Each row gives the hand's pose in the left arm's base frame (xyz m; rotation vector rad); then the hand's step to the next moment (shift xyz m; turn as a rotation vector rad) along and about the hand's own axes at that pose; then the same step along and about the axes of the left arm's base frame.
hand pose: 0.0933 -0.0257 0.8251 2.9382 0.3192 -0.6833
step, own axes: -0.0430 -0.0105 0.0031 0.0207 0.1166 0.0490
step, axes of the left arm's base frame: -0.0414 0.0020 0.0158 0.0239 -0.1171 -0.0463
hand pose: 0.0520 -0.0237 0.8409 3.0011 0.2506 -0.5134
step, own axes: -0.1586 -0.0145 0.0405 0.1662 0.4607 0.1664
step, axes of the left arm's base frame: -0.1631 -0.0135 0.0145 0.1817 -0.4472 -0.1859
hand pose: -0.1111 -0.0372 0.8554 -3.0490 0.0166 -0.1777
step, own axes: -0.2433 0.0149 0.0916 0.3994 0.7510 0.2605
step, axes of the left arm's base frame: -0.2311 -0.0031 -0.1200 0.4227 -0.7319 -0.2775
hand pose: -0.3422 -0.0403 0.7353 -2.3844 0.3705 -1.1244
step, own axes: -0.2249 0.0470 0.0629 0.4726 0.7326 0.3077
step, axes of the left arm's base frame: -0.0939 0.0758 -0.2054 0.5060 -0.7335 -0.2463
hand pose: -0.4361 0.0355 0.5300 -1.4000 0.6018 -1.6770
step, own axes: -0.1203 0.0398 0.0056 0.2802 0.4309 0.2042
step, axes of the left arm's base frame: 0.0190 0.0807 -0.0960 0.3197 -0.4298 -0.1377
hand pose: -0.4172 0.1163 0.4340 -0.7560 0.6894 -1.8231
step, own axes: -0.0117 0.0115 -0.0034 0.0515 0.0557 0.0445
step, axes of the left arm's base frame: 0.0076 0.0075 -0.0129 0.0505 -0.0720 -0.0033
